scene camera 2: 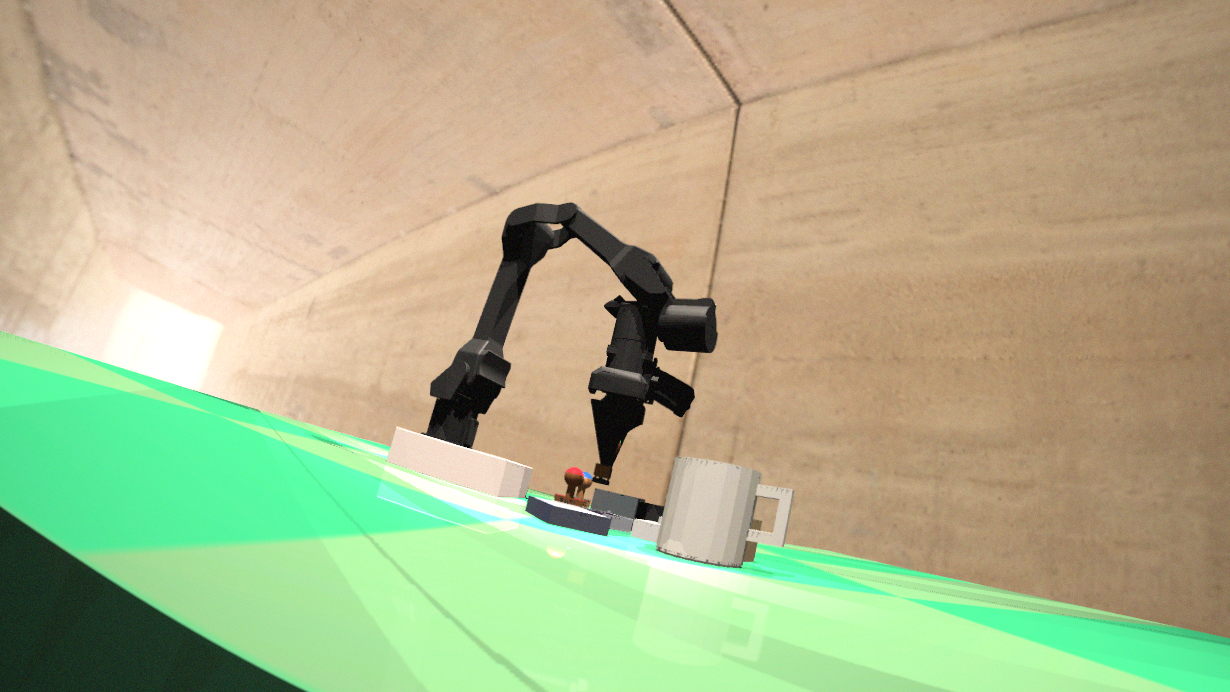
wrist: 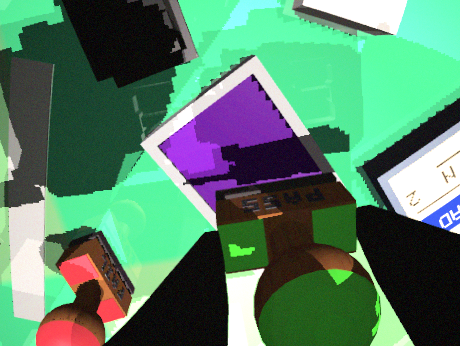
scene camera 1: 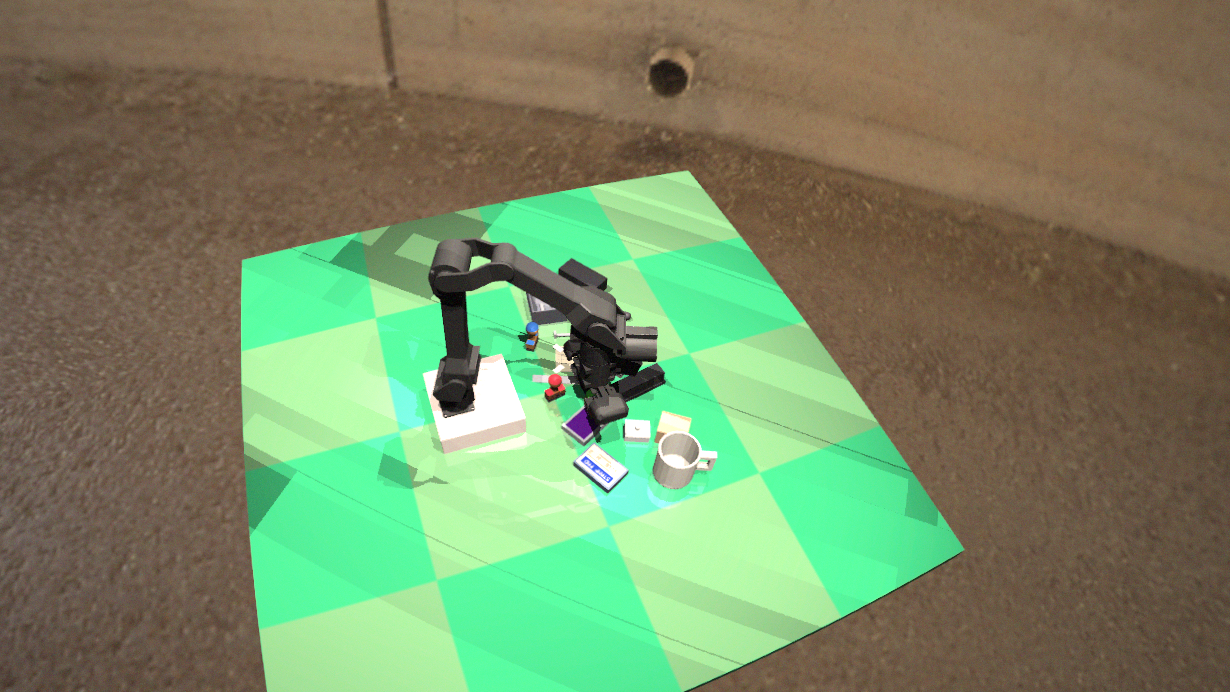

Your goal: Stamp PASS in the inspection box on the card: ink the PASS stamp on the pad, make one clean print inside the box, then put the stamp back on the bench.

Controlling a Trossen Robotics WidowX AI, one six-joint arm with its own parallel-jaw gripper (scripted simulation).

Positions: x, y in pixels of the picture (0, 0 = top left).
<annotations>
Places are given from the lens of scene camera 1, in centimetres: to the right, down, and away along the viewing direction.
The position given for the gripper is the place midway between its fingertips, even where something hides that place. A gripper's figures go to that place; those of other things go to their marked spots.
gripper (scene camera 1: 592, 404): -4, 11, 123
dark bar (scene camera 1: 652, 377): 8, 7, 132
</annotations>
